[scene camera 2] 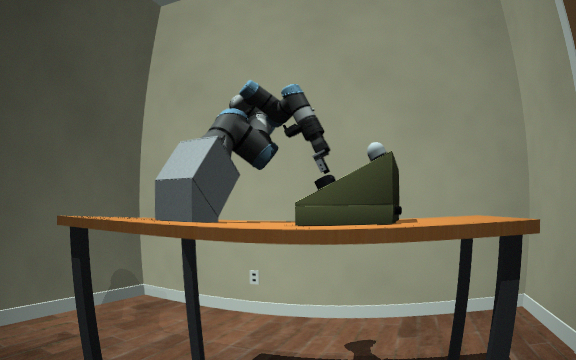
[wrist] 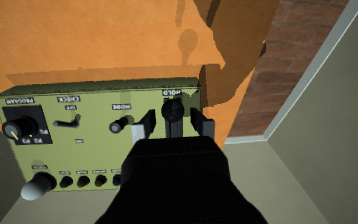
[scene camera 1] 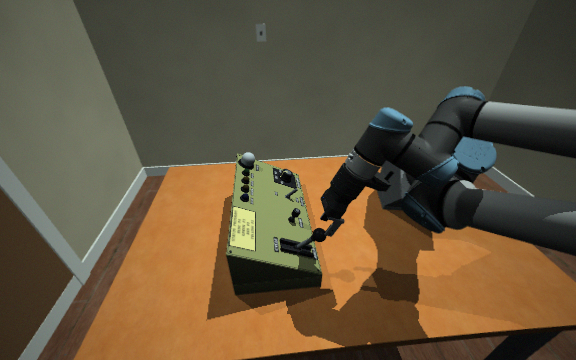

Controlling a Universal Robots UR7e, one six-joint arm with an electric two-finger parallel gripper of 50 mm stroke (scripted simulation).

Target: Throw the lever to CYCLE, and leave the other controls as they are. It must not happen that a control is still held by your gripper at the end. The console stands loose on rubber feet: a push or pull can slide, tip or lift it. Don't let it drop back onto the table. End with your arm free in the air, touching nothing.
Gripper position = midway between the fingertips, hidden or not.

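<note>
Olive console (scene camera 1: 261,257) present; the console is visible also in scene camera 2 (scene camera 2: 364,197) and the wrist view (wrist: 87,155). The gripper (scene camera 1: 325,227) is likewise visible, with the gripper appearing too in scene camera 2 (scene camera 2: 325,171) and the wrist view (wrist: 173,115).
</note>
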